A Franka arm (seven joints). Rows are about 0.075 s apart.
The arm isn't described. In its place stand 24 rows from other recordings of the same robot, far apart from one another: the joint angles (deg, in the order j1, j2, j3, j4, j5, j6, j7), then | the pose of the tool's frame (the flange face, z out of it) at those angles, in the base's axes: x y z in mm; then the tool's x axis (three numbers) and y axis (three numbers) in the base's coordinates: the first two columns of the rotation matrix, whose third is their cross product.
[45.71, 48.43, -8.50, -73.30, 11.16, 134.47, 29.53] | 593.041 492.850 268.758 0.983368 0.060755 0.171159 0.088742 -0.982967 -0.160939
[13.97, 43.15, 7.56, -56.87, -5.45, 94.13, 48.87] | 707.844 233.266 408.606 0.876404 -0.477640 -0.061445 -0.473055 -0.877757 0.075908
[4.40, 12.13, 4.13, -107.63, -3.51, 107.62, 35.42] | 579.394 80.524 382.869 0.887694 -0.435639 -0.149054 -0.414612 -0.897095 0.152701
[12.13, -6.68, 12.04, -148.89, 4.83, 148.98, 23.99] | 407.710 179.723 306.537 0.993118 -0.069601 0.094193 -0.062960 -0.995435 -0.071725
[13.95, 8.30, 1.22, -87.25, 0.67, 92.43, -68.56] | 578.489 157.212 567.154 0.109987 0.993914 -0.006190 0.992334 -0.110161 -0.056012
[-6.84, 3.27, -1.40, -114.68, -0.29, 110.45, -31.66] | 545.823 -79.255 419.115 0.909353 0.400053 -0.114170 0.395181 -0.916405 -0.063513
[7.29, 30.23, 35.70, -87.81, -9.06, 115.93, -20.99] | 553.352 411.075 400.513 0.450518 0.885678 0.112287 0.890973 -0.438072 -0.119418
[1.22, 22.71, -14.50, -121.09, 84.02, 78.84, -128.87] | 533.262 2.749 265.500 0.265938 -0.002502 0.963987 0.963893 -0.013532 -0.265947
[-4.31, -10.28, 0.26, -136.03, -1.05, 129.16, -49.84] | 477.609 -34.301 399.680 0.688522 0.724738 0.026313 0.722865 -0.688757 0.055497
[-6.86, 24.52, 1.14, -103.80, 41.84, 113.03, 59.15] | 626.561 -20.674 299.684 0.029387 -0.775216 -0.631012 -0.998076 -0.057239 0.023839
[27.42, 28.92, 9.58, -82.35, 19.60, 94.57, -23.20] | 524.850 414.412 391.349 0.543385 0.832100 -0.111097 0.709065 -0.525775 -0.469880
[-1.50, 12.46, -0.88, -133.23, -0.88, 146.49, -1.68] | 522.371 -21.586 247.327 0.999908 0.000998 0.013532 0.000831 -0.999923 0.012373
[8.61, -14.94, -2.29, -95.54, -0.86, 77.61, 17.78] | 443.823 44.175 692.139 0.978570 -0.200123 -0.048489 -0.199353 -0.979718 0.020283
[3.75, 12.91, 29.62, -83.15, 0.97, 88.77, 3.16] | 524.985 309.410 563.113 0.859187 0.500844 -0.104655 0.488776 -0.863893 -0.121600
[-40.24, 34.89, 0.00, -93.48, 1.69, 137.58, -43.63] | 538.060 -455.061 279.794 0.990286 0.044835 0.131620 0.032621 -0.995082 0.093527
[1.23, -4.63, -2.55, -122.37, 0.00, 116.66, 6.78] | 520.821 -12.311 440.228 0.989868 -0.140685 -0.019220 -0.140737 -0.990046 -0.001332
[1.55, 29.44, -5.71, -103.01, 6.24, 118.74, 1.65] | 625.673 -36.120 245.920 0.960325 -0.150137 -0.235022 -0.160359 -0.986745 -0.024892
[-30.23, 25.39, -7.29, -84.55, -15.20, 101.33, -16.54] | 526.017 -416.867 416.845 0.923982 -0.302260 -0.234299 -0.245629 -0.938616 0.242210
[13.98, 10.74, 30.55, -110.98, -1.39, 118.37, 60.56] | 429.080 405.113 399.092 0.959697 -0.269428 -0.079935 -0.270946 -0.962556 -0.008588
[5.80, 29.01, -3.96, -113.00, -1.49, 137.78, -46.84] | 606.456 20.266 204.981 0.636448 0.766467 -0.086388 0.768097 -0.640029 -0.019762
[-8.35, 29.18, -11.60, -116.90, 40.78, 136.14, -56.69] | 548.018 -191.763 182.035 0.988825 0.078613 0.126668 0.117840 -0.932604 -0.341122
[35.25, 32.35, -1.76, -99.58, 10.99, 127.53, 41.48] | 545.762 370.324 247.635 0.957326 -0.249791 -0.145367 -0.257856 -0.965385 -0.039265
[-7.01, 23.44, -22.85, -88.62, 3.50, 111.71, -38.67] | 602.706 -300.103 432.627 0.986132 0.160786 -0.041138 0.163981 -0.982150 0.092145
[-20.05, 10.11, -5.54, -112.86, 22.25, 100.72, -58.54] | 509.515 -205.269 362.912 0.915574 0.398363 0.055054 0.372593 -0.788783 -0.488872
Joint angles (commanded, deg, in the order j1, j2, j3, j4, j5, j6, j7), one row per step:
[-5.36 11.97 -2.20 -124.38 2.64 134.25 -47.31]
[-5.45 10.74 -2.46 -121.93 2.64 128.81 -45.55]
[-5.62 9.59 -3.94 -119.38 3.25 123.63 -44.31]
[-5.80 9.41 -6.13 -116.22 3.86 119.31 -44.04]
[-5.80 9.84 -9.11 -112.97 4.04 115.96 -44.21]
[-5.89 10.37 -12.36 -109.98 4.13 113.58 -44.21]
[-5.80 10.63 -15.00 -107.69 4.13 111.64 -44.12]
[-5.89 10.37 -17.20 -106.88 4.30 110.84 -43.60]
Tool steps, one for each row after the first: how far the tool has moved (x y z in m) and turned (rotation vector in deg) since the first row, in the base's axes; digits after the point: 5 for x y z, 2 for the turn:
[0.00340 -0.00316 0.02186 0.32 1.77 -1.95]
[0.00448 -0.01833 0.04494 0.91 3.20 -5.03]
[0.00730 -0.04089 0.06508 1.39 4.08 -7.80]
[0.00925 -0.07003 0.08196 1.31 4.54 -10.49]
[0.00866 -0.10288 0.09780 0.92 4.41 -13.68]
[0.00612 -0.12759 0.11175 0.51 4.29 -16.16]
[-0.00085 -0.14876 0.12078 0.34 3.97 -18.96]

